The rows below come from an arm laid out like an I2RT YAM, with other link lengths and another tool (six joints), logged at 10 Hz.
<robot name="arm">
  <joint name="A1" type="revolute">
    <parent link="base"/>
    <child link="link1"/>
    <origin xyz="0 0 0.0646" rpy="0 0 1.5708"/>
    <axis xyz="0 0 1"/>
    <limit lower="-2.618" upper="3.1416"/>
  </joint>
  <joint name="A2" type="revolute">
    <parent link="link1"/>
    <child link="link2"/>
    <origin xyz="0.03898 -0.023 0.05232" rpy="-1.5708 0 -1.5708"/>
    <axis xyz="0 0 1"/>
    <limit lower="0" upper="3.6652"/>
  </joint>
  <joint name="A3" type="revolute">
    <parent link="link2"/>
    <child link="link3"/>
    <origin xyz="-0.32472 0 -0.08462" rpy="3.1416 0 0"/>
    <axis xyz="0 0 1"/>
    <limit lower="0" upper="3.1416"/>
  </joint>
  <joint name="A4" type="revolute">
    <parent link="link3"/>
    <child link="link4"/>
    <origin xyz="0.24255 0.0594 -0.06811" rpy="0 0 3.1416"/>
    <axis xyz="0 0 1"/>
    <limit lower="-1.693" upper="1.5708"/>
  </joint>
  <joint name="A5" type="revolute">
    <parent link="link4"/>
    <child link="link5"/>
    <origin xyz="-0.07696 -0.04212 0.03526" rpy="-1.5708 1.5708 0"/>
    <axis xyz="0 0 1"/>
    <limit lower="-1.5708" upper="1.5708"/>
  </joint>
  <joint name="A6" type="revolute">
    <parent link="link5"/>
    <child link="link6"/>
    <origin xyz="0 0.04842 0.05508" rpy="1.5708 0 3.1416"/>
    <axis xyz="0 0 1"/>
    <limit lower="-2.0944" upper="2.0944"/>
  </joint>
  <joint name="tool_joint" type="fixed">
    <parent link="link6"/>
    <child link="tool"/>
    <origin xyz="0.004 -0.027 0.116" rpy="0 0.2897 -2.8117"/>
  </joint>
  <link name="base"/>
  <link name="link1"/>
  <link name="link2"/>
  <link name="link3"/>
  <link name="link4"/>
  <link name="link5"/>
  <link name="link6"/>
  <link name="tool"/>
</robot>
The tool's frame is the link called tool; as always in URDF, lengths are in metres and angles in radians.
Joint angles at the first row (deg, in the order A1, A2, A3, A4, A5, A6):
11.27 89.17 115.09 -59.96 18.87 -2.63
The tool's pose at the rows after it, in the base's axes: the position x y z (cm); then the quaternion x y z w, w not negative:
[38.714 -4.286 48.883 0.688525 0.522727 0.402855 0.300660]
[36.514 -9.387 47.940 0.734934 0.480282 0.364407 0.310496]
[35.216 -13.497 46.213 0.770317 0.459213 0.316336 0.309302]
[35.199 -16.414 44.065 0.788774 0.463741 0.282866 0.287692]
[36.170 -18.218 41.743 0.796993 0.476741 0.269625 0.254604]
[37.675 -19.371 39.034 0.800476 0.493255 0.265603 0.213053]
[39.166 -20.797 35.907 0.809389 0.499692 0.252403 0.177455]
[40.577 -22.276 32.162 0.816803 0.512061 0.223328 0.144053]
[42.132 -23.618 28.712 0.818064 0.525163 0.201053 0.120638]
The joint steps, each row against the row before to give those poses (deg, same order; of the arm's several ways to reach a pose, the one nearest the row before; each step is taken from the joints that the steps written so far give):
-7.30 -2.91 0.00 -3.85 -0.06 2.53
-7.81 -0.64 0.00 -3.91 -0.20 0.48
-6.88 1.16 -0.02 -3.00 -0.48 -1.83
-5.88 2.45 0.00 -1.35 -3.12 -3.98
-4.00 3.13 0.00 -0.24 -4.25 -3.50
-2.71 3.73 -0.01 0.00 -4.59 -3.01
-1.86 4.35 0.01 0.13 -2.20 -1.78
-1.11 4.99 0.00 0.04 -0.16 -2.47
-0.70 4.72 0.00 1.31 0.14 -2.38

